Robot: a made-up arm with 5 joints.
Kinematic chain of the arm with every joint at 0, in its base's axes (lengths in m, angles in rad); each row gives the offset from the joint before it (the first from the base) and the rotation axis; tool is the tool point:
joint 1: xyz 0 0 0.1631 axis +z
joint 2: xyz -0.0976 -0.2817 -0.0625 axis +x
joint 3: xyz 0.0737 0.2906 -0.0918 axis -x
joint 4: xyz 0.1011 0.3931 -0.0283 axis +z
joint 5: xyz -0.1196 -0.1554 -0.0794 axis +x
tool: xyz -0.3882 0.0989 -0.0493
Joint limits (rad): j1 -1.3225..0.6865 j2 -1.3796..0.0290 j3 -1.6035..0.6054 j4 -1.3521..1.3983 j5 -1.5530..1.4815
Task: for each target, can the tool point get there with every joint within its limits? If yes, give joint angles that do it. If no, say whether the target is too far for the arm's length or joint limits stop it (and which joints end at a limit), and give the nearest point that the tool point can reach.
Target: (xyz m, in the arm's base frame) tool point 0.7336 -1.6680 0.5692
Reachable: no: too far | nearest point 0.2293 -0.5213 -0.0809 | short by 1.411 m
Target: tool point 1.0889 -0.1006 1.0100
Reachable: no: joint limits stop it (at a limit: joint 1, joint 2, joint 4) | nearest point 0.6082 0.2344 0.6364 | short by 0.695 m
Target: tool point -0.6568 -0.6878 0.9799
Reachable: no: joint limits stop it (at a limit: joint 1, joint 2, joint 3, joint 5) | nearest point -0.2793 -0.2481 0.6639 | short by 0.660 m
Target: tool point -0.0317 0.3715 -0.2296
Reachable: yes | joints -1.1444 -0.2740 -0.5231 0.4171 -0.4556
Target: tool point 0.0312 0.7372 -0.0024
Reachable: yes | joints -0.5764 -0.2769 -0.6657 -0.6569 -0.3941
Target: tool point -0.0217 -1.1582 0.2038
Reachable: no: joint limits stop it (at a limit: joint 2, joint 3) | nearest point -0.0123 -0.6573 -0.1921 | short by 0.639 m
